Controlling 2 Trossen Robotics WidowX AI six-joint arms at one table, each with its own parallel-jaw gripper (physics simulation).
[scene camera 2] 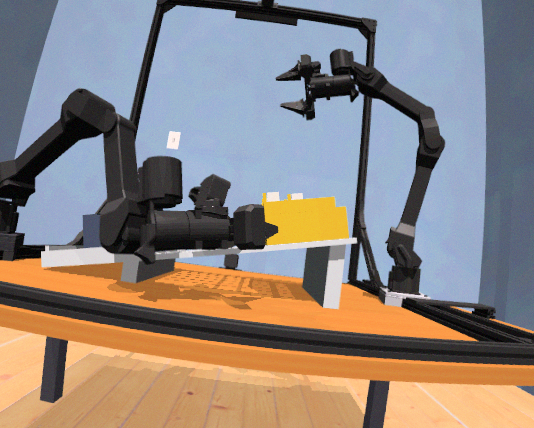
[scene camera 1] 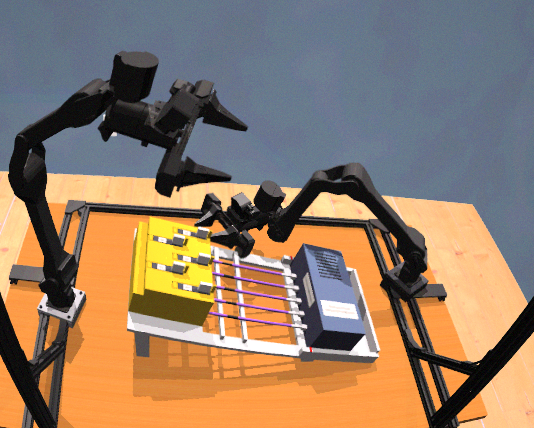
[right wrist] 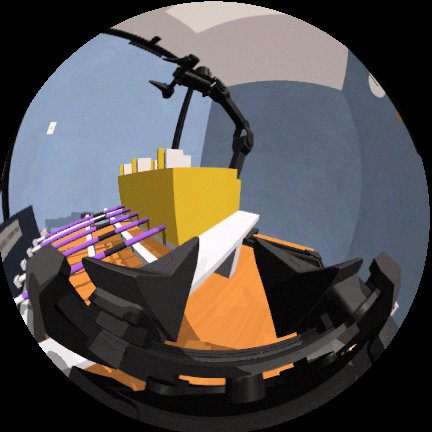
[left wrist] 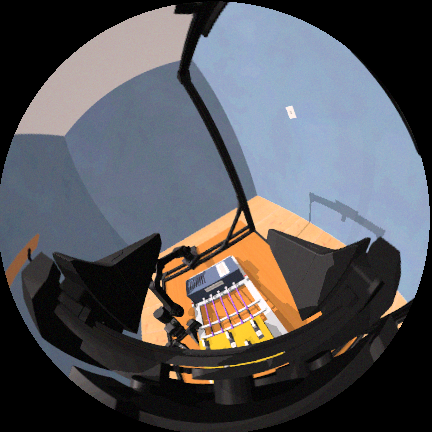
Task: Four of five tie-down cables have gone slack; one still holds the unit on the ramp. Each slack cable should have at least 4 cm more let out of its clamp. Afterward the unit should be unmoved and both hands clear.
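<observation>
A blue unit sits at the low end of the white ramp. A yellow block with several grey clamp levers stands at the high end. Purple cables with dark bands run between them; which are slack I cannot tell. My left gripper is wide open and empty, high above the ramp. My right gripper is part open and empty, low beside the ramp near the yellow block's back corner.
White crossbars lie under the cables. A black frame borders the orange table, and its uprights rise at the front corners in scene camera 1. The right forearm passes behind the unit in scene camera 1.
</observation>
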